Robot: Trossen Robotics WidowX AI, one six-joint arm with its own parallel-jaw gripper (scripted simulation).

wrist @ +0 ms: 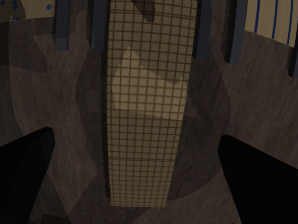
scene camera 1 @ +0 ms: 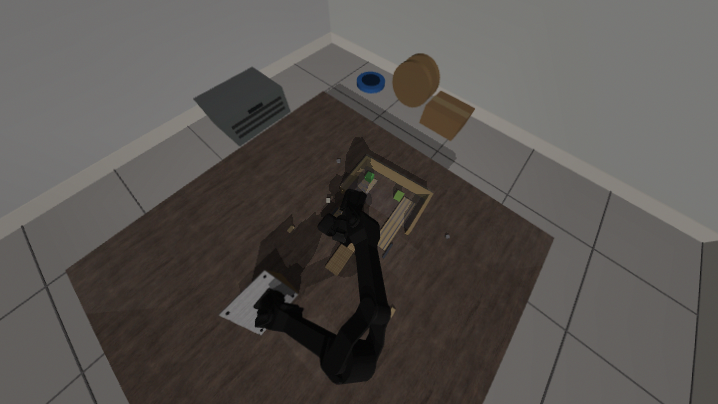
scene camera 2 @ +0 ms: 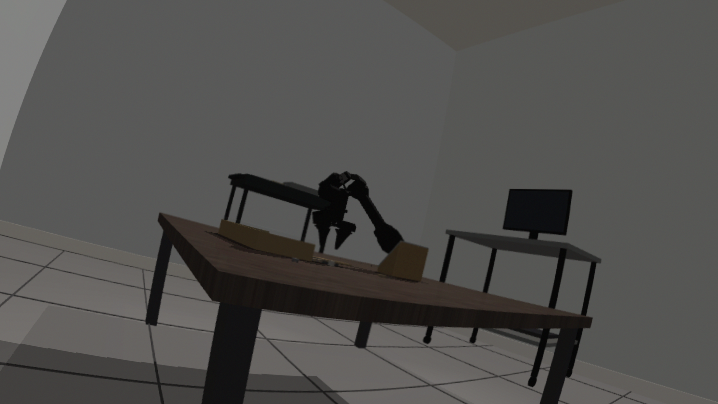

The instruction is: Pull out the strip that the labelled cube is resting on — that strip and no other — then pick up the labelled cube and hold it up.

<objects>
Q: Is my gripper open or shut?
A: Open.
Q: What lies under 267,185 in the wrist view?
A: My gripper.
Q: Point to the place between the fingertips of my gripper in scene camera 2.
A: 328,247
</objects>
